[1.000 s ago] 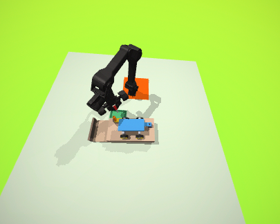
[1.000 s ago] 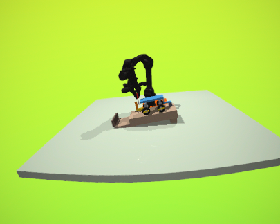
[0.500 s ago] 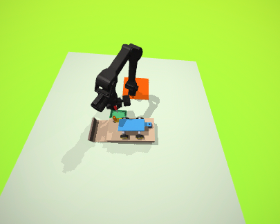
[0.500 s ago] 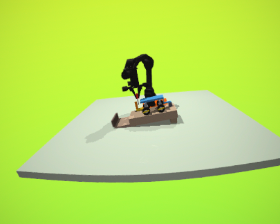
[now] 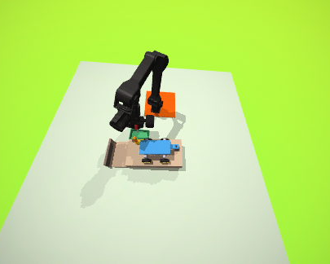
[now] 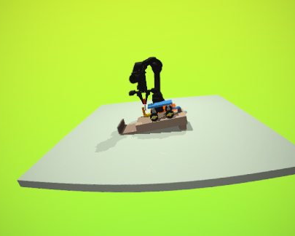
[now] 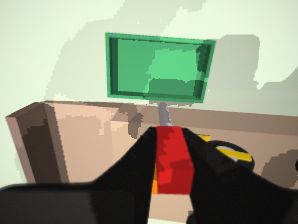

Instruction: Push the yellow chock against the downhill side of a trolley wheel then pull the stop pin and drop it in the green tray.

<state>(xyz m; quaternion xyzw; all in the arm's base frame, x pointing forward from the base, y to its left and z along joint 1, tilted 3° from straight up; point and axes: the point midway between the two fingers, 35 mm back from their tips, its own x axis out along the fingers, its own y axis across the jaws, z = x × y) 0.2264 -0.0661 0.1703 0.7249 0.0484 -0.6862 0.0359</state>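
My gripper tip is now 2 cm past the green tray and 14 cm above it. Also, from my gripper tip: yellow chock: 5 cm ahead, 2 cm to the left, 5 cm below; blue trolley: 9 cm ahead, 12 cm to the left, 2 cm below; red-headed stop pin: right at my gripper tip.
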